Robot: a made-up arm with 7 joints. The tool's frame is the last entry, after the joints.
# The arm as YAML. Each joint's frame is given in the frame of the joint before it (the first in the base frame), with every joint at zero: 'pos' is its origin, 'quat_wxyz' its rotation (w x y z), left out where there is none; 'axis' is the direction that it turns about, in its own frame. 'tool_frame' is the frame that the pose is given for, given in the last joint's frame.
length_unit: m
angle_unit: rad
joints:
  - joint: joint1
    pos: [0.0, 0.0, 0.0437]
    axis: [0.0, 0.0, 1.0]
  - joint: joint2
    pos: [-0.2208, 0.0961, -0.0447]
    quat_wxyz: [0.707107, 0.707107, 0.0, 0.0]
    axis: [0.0, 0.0, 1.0]
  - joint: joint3
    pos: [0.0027, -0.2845, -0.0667]
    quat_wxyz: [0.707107, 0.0, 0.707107, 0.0]
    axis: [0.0, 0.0, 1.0]
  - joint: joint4
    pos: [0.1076, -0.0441, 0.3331]
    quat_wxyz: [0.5, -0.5, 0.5, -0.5]
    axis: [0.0, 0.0, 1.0]
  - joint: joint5
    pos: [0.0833, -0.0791, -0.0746]
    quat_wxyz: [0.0, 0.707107, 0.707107, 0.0]
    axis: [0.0, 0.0, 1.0]
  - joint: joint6
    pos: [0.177, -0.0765, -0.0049]
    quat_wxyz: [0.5, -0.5, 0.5, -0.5]
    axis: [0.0, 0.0, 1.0]
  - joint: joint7
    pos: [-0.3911, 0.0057, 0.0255]
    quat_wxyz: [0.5, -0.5, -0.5, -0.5]
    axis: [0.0, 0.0, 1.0]
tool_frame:
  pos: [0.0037, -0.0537, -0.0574]
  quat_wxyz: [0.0, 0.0, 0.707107, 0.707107]
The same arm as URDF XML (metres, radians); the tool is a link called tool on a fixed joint. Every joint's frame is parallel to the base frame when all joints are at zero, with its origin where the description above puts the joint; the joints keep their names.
<robot name="arm">
  <link name="base"/>
  <link name="link1"/>
  <link name="link2"/>
  <link name="link3"/>
  <link name="link4"/>
  <link name="link5"/>
  <link name="link6"/>
  <link name="link7"/>
  <link name="tool"/>
  <joint name="joint1" type="continuous">
    <parent link="base"/>
    <child link="link1"/>
    <origin xyz="0 0 0.0437" rpy="0 0 0"/>
    <axis xyz="0 0 1"/>
  </joint>
  <joint name="joint2" type="continuous">
    <parent link="link1"/>
    <child link="link2"/>
    <origin xyz="-0.2208 0.0961 -0.0447" rpy="0 0 0"/>
    <axis xyz="0 -1 0"/>
  </joint>
  <joint name="joint3" type="continuous">
    <parent link="link2"/>
    <child link="link3"/>
    <origin xyz="0.0027 0.0667 -0.2845" rpy="0 0 0"/>
    <axis xyz="1 0 0"/>
  </joint>
  <joint name="joint4" type="continuous">
    <parent link="link3"/>
    <child link="link4"/>
    <origin xyz="0.3331 0.1076 -0.0441" rpy="0 0 0"/>
    <axis xyz="0 1 0"/>
  </joint>
  <joint name="joint5" type="continuous">
    <parent link="link4"/>
    <child link="link5"/>
    <origin xyz="0.0791 -0.0746 -0.0833" rpy="0 0 0"/>
    <axis xyz="0 -1 0"/>
  </joint>
  <joint name="joint6" type="continuous">
    <parent link="link5"/>
    <child link="link6"/>
    <origin xyz="-0.177 0.0049 0.0765" rpy="0 0 0"/>
    <axis xyz="-1 0 0"/>
  </joint>
  <joint name="joint7" type="continuous">
    <parent link="link6"/>
    <child link="link7"/>
    <origin xyz="-0.0255 0.0057 -0.3911" rpy="0 0 0"/>
    <axis xyz="0 1 0"/>
  </joint>
  <joint name="tool_joint" type="fixed">
    <parent link="link7"/>
    <child link="tool"/>
    <origin xyz="-0.0037 -0.0574 -0.0537" rpy="0 0 0"/>
  </joint>
</robot>

